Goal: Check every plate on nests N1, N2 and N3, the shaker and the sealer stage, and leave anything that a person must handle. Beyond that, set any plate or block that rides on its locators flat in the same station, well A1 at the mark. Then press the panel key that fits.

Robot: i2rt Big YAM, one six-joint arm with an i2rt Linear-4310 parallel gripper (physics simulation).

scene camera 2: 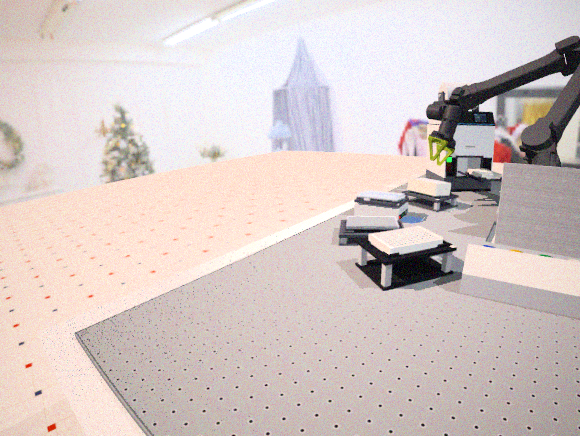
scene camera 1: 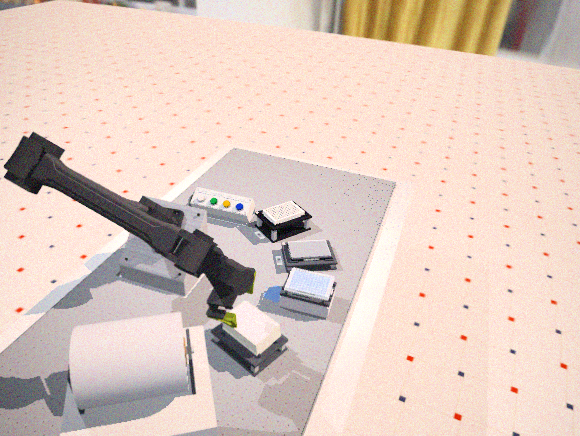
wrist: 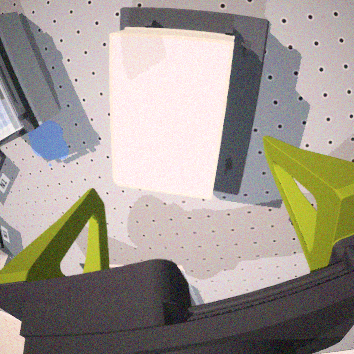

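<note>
My gripper [scene camera 1: 245, 302] [scene camera 2: 439, 163] [wrist: 178, 171] is open and empty, above the near side of a cream block [scene camera 1: 254, 326] [scene camera 2: 429, 187] [wrist: 170, 115]. The block sits on a dark raised station [wrist: 251, 75], whose right margin shows in the wrist view; I cannot tell whether it lies flat. A blue-welled plate [scene camera 1: 309, 284] [scene camera 2: 381, 196] is on a grey box-like station [scene camera 1: 305, 305]. A grey-white plate [scene camera 1: 309, 249] [scene camera 2: 372, 223] is on the low nest marked N1. A white perforated plate [scene camera 1: 284, 212] [scene camera 2: 406, 240] is on a tall black nest [scene camera 2: 407, 256]. The panel [scene camera 1: 222, 213] has white, green, yellow and blue keys.
A blue patch [scene camera 1: 272, 294] [scene camera 2: 413, 219] [wrist: 49, 141] lies on the deck beside the blue-welled plate's station. A white machine [scene camera 2: 468, 144] with a green light stands behind; a pale plate [scene camera 2: 483, 174] is at its front. A large white cylinder [scene camera 1: 130, 360] stands near the arm.
</note>
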